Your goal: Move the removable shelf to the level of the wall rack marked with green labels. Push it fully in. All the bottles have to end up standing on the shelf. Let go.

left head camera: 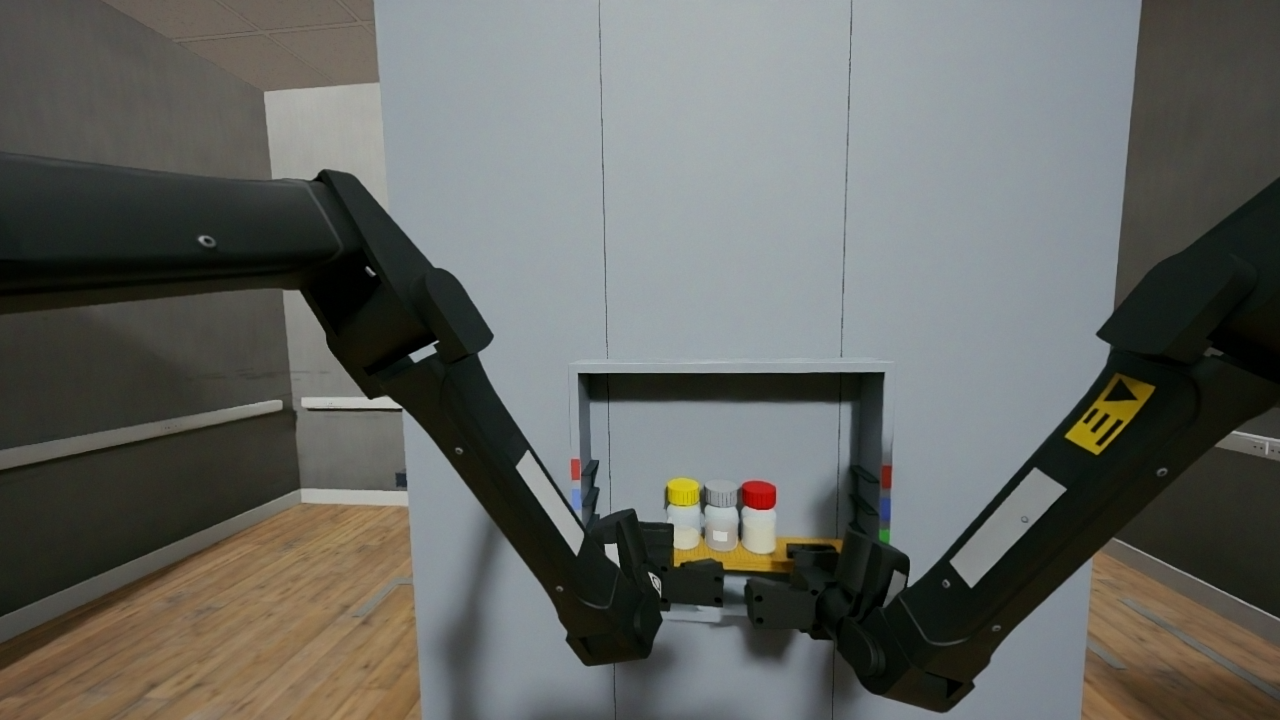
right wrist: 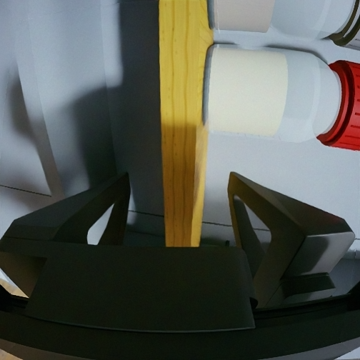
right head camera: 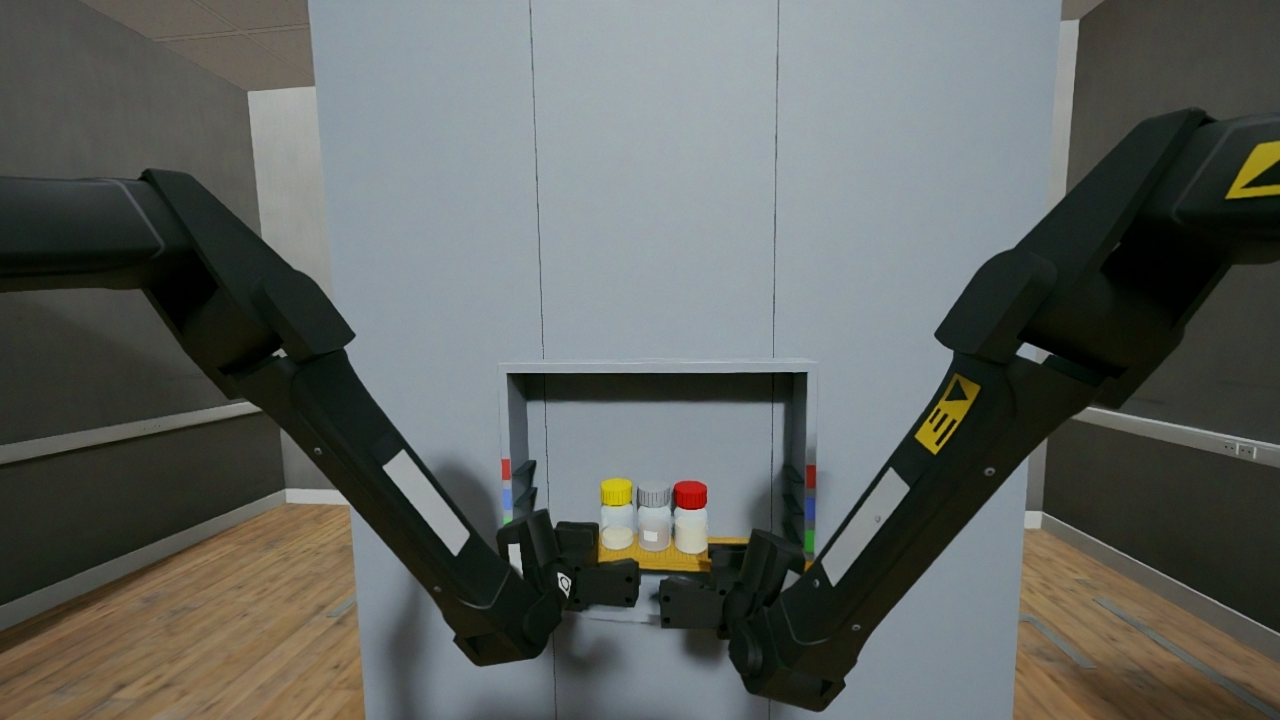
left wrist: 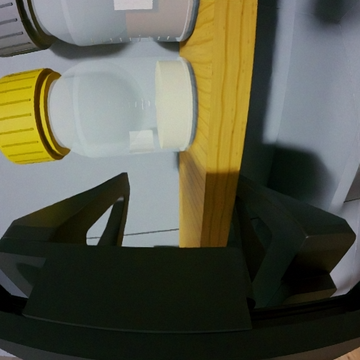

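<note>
The yellow wooden shelf [left head camera: 751,562] [right head camera: 662,559] [left wrist: 225,100] [right wrist: 180,90] is low in the wall rack [left head camera: 729,366] [right head camera: 657,366], near the height of the green label [left head camera: 884,536] [right head camera: 809,540]. Its ends are largely hidden, so its seating depth is unclear. The yellow-capped bottle [left head camera: 683,514] [right head camera: 616,519] [left wrist: 115,110], grey-capped bottle [left head camera: 721,519] [right head camera: 654,519] and red-capped bottle [left head camera: 759,523] [right head camera: 690,523] [right wrist: 250,90] stand upright on it. My left gripper [left head camera: 696,562] [right head camera: 617,562] [left wrist: 178,180] and right gripper [left head camera: 768,573] [right head camera: 685,577] [right wrist: 180,174] are open, fingers above and below the shelf's front edge.
Red labels [left head camera: 886,476] [right head camera: 810,475] and blue labels [left head camera: 885,509] [right head camera: 810,509] mark the rack's higher levels. Dark brackets [left head camera: 863,488] [right head camera: 793,488] line its inner sides. The grey wall panel [left head camera: 725,179] [right head camera: 653,179] surrounds the rack. Both forearms reach in from the sides.
</note>
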